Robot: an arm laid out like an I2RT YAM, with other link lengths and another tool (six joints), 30 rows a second.
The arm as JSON. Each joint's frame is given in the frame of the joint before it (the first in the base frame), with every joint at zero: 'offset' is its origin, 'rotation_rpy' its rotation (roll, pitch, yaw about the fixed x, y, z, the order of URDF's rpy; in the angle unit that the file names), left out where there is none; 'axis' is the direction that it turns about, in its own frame. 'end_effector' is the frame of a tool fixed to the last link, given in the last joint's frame.
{
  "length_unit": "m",
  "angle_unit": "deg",
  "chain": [
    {
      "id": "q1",
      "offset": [
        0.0,
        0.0,
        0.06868
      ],
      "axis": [
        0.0,
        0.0,
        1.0
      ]
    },
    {
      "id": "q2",
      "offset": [
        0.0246,
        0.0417,
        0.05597
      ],
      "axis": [
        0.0,
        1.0,
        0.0
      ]
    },
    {
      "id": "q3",
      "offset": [
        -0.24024,
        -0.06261,
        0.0
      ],
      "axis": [
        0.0,
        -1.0,
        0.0
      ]
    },
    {
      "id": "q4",
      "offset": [
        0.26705,
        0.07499,
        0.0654
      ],
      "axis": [
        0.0,
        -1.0,
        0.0
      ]
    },
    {
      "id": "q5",
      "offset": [
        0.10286,
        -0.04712,
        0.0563
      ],
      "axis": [
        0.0,
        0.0,
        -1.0
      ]
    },
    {
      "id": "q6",
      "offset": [
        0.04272,
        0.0,
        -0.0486
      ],
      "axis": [
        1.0,
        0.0,
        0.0
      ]
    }
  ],
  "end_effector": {
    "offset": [
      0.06,
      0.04,
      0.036
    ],
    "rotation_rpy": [
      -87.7,
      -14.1,
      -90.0
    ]
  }
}
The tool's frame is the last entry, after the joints.
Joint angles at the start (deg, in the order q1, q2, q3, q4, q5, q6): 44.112 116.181 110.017 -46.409 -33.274 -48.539
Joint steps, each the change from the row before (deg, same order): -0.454 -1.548 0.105 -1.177 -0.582 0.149; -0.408 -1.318 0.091 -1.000 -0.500 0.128; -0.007 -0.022 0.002 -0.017 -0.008 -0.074; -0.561 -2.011 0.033 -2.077 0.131 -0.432; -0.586 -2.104 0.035 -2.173 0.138 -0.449; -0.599 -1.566 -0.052 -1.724 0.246 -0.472; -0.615 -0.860 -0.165 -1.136 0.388 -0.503; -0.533 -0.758 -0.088 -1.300 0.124 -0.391; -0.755 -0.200 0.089 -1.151 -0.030 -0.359; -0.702 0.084 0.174 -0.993 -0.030 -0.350; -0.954 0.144 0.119 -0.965 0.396 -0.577
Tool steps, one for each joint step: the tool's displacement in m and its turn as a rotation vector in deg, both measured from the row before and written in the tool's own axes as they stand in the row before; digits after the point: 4 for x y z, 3 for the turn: 0.0006 -0.0059 -0.0127 0.545 0.395 0.170; 0.0004 -0.0049 -0.0109 0.460 0.351 0.151; -0.0001 0.0000 -0.0002 0.007 0.003 -0.074; -0.0016 -0.0049 -0.0151 -0.324 0.414 -0.066; -0.0022 -0.0049 -0.0158 -0.343 0.430 -0.067; -0.0017 -0.0018 -0.0119 -0.512 0.355 0.022; -0.0007 0.0021 -0.0069 -0.731 0.253 0.136; -0.0015 0.0016 -0.0064 -0.529 -0.059 0.312; 0.0003 0.0044 -0.0044 -0.544 -0.147 0.628; 0.0007 0.0049 -0.0027 -0.529 -0.215 0.632; 0.0018 0.0076 -0.0027 -1.020 0.048 0.620
